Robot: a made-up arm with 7 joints. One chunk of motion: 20 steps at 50 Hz.
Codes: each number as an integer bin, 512 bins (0 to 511) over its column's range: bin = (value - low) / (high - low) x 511, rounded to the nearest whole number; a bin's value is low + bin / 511 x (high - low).
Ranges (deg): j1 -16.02..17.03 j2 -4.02..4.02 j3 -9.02..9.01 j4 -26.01..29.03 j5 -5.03..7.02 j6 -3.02..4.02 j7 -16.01..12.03
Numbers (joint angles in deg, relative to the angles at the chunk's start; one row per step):
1: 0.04 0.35 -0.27 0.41 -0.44 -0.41 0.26
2: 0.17 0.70 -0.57 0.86 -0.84 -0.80 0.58
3: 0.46 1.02 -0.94 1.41 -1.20 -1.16 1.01
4: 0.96 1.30 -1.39 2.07 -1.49 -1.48 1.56
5: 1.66 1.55 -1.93 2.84 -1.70 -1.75 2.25
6: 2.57 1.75 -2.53 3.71 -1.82 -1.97 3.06
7: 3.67 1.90 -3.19 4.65 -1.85 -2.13 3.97
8: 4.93 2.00 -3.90 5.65 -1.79 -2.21 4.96
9: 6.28 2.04 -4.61 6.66 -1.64 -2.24 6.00
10: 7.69 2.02 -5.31 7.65 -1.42 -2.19 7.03
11: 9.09 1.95 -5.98 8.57 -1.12 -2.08 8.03
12: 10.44 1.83 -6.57 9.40 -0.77 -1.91 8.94
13: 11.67 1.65 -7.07 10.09 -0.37 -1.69 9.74
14: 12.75 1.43 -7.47 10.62 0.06 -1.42 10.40
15: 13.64 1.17 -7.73 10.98 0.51 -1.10 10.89
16: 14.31 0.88 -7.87 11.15 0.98 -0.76 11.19
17: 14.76 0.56 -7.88 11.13 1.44 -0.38 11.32
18: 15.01 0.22 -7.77 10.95 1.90 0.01 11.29
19: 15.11 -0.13 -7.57 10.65 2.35 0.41 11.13
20: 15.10 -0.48 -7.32 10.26 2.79 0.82 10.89
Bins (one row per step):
1: 248 278 248 245 195 189 297
2: 250 300 239 249 178 161 302
3: 255 320 229 255 162 135 310
4: 263 338 216 261 150 112 320
5: 273 354 201 268 141 92 333
6: 287 367 184 276 136 76 348
7: 304 376 165 285 135 65 364
8: 324 383 145 294 137 59 382
9: 345 385 125 303 144 57 401
10: 367 384 105 313 153 60 420
11: 388 379 86 321 166 68 438
12: 409 372 69 329 181 81 455
13: 428 360 55 335 198 97 469
14: 445 346 44 340 216 116 481
15: 459 330 37 343 235 139 490
16: 469 311 33 345 255 164 496
17: 476 291 32 345 274 192 498
18: 480 269 35 343 294 220 498
19: 481 247 41 340 313 249 495
20: 481 225 48 337 332 279 490

